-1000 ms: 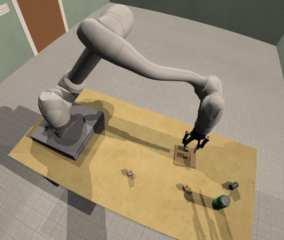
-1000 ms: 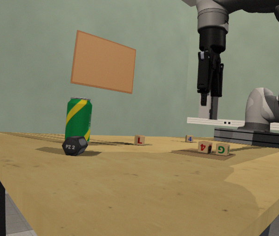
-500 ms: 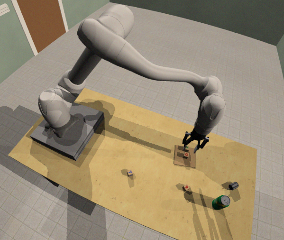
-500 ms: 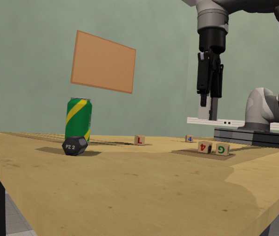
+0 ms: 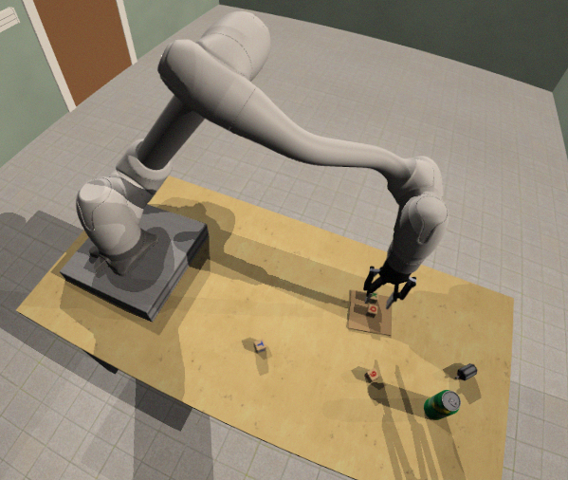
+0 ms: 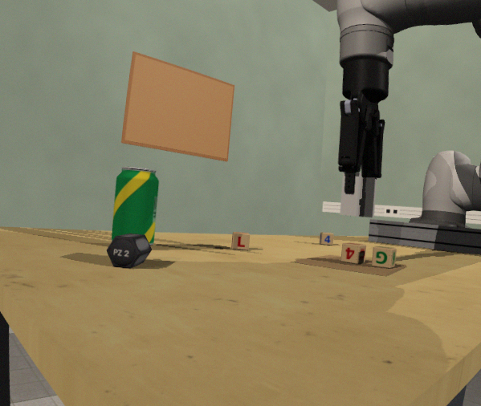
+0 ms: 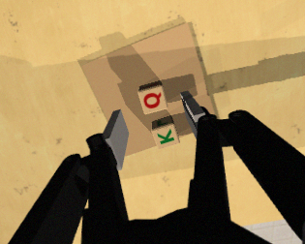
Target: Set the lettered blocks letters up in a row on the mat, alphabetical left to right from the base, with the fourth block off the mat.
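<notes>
Right now my hand is 110 mm above the brown mat. Also, from my hand: yellow can: 300 mm ahead, 180 mm to the right, 50 mm below; T block: 240 mm behind, 290 mm to the right, 90 mm below.
</notes>
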